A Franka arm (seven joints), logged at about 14 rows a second.
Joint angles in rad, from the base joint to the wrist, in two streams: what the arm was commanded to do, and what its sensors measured. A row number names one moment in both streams.
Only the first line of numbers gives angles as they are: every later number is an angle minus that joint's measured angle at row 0.
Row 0, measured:
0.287, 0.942, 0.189, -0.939, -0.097, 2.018, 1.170
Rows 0 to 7, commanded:
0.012, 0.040, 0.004, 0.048, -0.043, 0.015, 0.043
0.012, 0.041, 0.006, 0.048, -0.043, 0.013, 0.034
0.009, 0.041, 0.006, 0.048, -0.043, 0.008, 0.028
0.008, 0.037, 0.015, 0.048, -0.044, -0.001, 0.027
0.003, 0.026, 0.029, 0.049, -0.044, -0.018, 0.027
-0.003, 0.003, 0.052, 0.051, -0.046, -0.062, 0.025
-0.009, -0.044, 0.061, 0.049, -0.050, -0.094, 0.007
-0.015, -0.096, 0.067, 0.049, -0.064, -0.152, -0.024
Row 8, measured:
0.002, -0.002, 0.039, 0.044, -0.033, -0.047, 0.003
